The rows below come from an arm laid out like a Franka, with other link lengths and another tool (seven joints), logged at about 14 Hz.
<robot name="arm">
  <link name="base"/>
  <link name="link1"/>
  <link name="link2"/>
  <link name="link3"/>
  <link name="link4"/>
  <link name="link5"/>
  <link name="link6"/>
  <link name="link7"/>
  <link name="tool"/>
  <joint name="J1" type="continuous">
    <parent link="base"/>
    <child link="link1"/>
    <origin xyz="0 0 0.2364"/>
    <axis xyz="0 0 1"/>
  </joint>
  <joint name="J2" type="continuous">
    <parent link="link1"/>
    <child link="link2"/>
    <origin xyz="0 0 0"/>
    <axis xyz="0 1 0"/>
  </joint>
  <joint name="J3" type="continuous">
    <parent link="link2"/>
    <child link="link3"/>
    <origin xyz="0 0 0.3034"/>
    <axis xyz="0 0 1"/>
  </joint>
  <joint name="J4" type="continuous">
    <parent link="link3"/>
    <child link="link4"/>
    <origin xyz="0.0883 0 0"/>
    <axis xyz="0 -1 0"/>
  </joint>
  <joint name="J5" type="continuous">
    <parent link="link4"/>
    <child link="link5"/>
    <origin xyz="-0.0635 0 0.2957"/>
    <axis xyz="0 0 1"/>
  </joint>
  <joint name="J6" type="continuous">
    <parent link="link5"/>
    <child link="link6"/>
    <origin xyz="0 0 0"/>
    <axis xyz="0 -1 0"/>
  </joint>
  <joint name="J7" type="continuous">
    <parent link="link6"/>
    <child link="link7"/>
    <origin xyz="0.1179 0 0"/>
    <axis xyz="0 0 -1"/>
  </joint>
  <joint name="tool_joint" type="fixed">
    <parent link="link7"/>
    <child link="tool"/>
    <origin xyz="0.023 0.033 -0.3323" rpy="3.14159 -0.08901 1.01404"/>
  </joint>
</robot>
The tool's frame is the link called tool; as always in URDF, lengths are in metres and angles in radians. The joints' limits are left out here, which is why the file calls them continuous.
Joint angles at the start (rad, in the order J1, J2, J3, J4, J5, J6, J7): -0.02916, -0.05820, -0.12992, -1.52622, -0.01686, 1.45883, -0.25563
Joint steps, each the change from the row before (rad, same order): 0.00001, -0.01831, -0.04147, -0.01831, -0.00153, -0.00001, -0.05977; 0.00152, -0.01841, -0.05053, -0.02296, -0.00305, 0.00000, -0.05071; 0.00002, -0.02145, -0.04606, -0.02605, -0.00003, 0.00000, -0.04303; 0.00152, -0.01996, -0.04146, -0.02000, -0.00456, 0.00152, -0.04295; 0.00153, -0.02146, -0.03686, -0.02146, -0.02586, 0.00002, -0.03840; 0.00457, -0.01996, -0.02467, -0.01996, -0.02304, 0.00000, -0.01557; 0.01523, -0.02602, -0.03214, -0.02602, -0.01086, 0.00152, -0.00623; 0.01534, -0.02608, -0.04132, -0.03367, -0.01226, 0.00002, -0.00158
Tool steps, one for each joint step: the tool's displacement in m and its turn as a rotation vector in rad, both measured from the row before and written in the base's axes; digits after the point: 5 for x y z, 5 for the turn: -0.01006, -0.01854, 0.00107, 0.00469, 0.00024, 0.01843; -0.01236, -0.02186, -0.00114, 0.00663, 0.00453, 0.00197; -0.01342, -0.01841, -0.00117, 0.01196, 0.00312, -0.00209; -0.01193, -0.01694, 0.00029, 0.00683, -0.00192, 0.00362; -0.01525, -0.02079, -0.00108, -0.01119, 0.00682, 0.00226; -0.01214, -0.01329, -0.00109, -0.00989, 0.00693, -0.00493; -0.01119, -0.00732, -0.00100, 0.00534, 0.00066, -0.00909; -0.01489, -0.00966, -0.00517, 0.01127, 0.00961, -0.02132
